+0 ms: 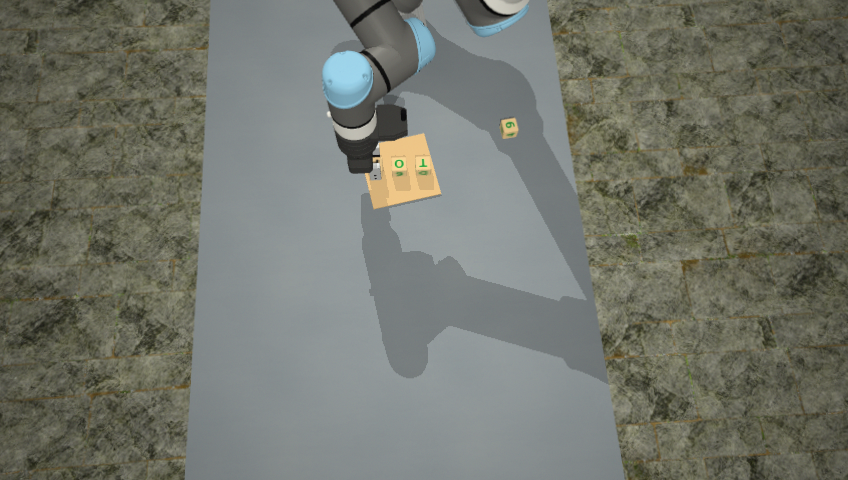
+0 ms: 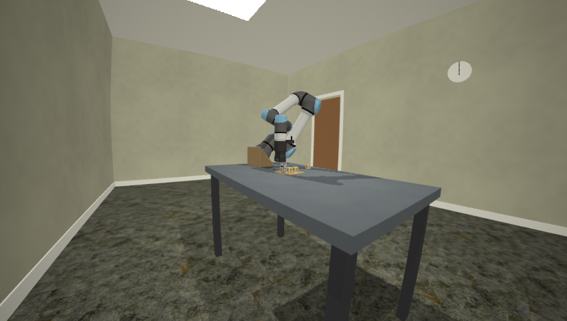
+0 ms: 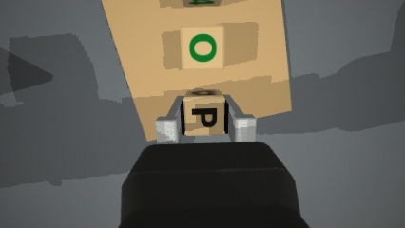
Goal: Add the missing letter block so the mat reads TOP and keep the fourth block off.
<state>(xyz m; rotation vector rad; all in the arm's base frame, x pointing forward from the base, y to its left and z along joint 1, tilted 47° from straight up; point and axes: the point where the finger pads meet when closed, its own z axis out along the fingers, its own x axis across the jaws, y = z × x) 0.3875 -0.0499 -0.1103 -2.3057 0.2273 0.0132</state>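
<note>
Now: hand 10 mm short of the o block, 50 mm to the right of it and 10 mm above it. From my hand the other things lie so: t block (20 mm ahead, 100 mm to the left, 10 mm below).
</note>
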